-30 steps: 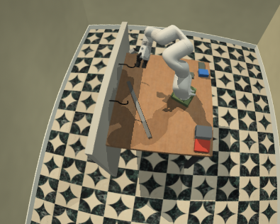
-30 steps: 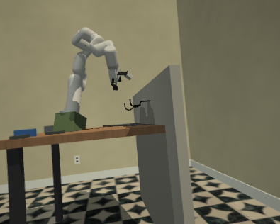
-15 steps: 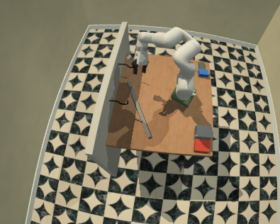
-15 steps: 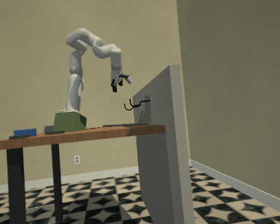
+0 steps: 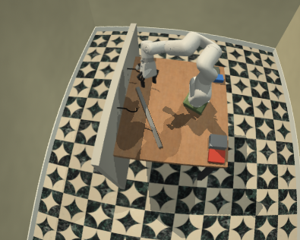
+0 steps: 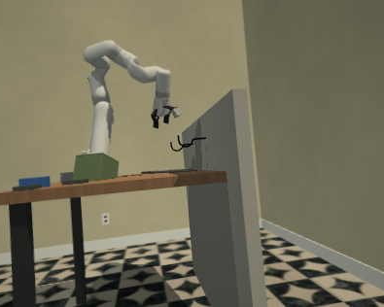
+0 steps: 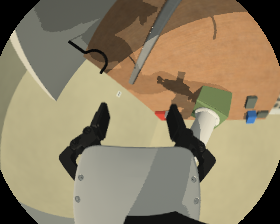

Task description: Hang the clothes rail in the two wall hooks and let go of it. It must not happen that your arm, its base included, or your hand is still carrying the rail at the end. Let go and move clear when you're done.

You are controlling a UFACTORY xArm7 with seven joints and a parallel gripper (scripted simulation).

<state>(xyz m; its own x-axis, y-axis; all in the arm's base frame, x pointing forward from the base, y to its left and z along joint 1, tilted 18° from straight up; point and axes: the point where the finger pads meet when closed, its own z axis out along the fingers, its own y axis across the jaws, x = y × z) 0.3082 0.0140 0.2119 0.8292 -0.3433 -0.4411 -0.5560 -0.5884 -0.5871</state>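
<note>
Right now the clothes rail is 10 mm behind my hand, 90 mm to the left of it and 260 mm below it. Also, from my hand: grey wall panel (220 mm ahead, 10 mm to the right, 510 mm below); then grey box (540 mm behind, 180 mm to the left, 250 mm below); then blue block (480 mm behind, 390 mm to the right, 250 mm below).
</note>
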